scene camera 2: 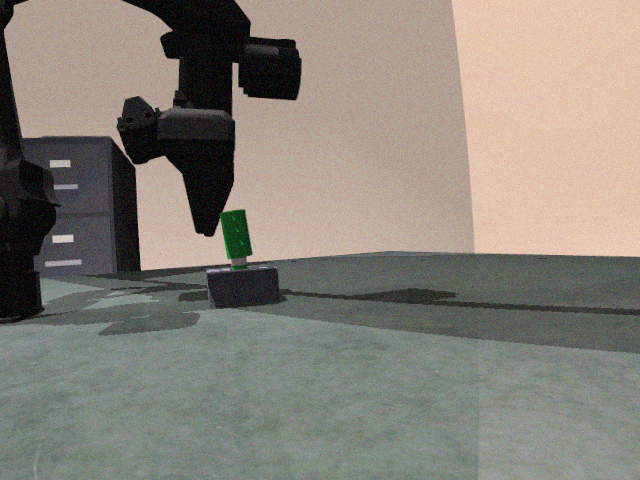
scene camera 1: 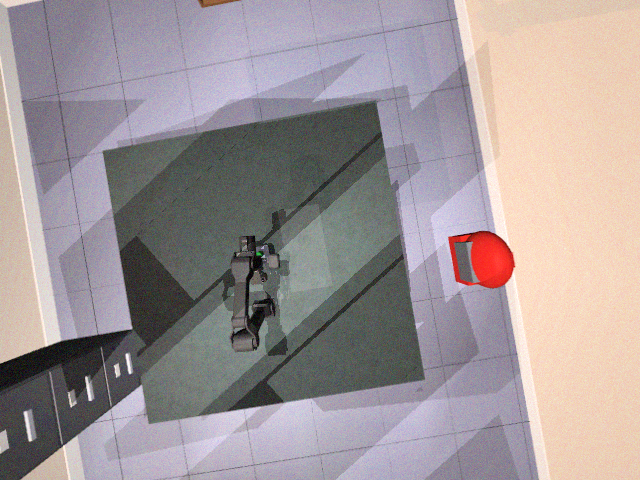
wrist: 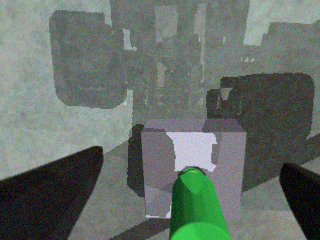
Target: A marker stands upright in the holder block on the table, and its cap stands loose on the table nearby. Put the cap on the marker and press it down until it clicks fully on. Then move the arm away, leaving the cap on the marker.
Observation:
The pictures show: the gripper, a green cap and a grey holder block.
The gripper is seen too in the wrist view.

